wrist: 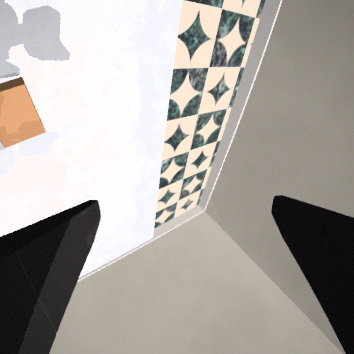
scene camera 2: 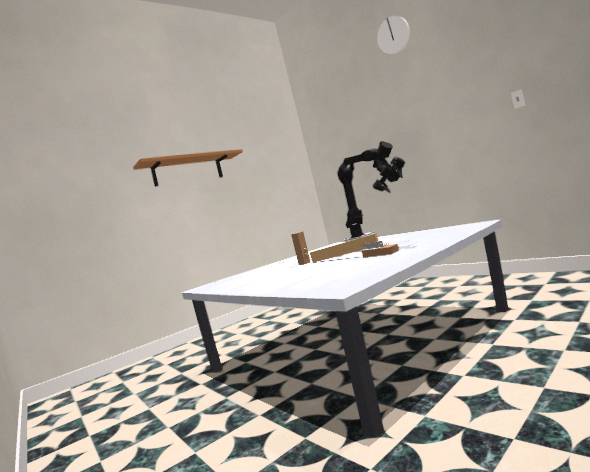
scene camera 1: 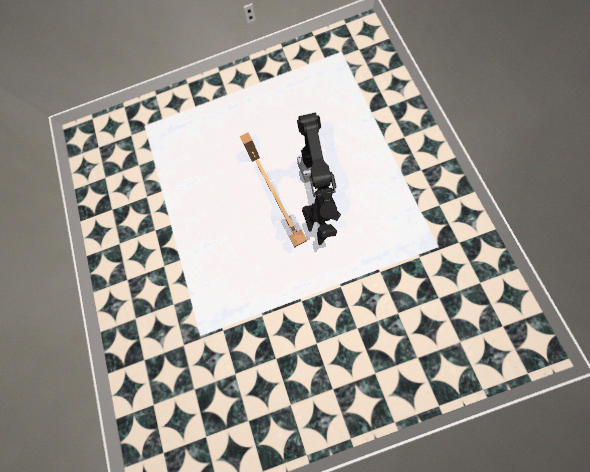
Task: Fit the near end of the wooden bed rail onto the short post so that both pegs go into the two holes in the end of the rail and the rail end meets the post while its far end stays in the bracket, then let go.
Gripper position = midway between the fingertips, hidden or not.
My gripper [scene camera 1: 314, 237] is open, with nothing in its grasp. Further things: a wooden bed rail [scene camera 2: 355, 245].
My gripper also shows in the wrist view [wrist: 187, 206]. The wrist view does not show the wooden bed rail: it is out of frame.
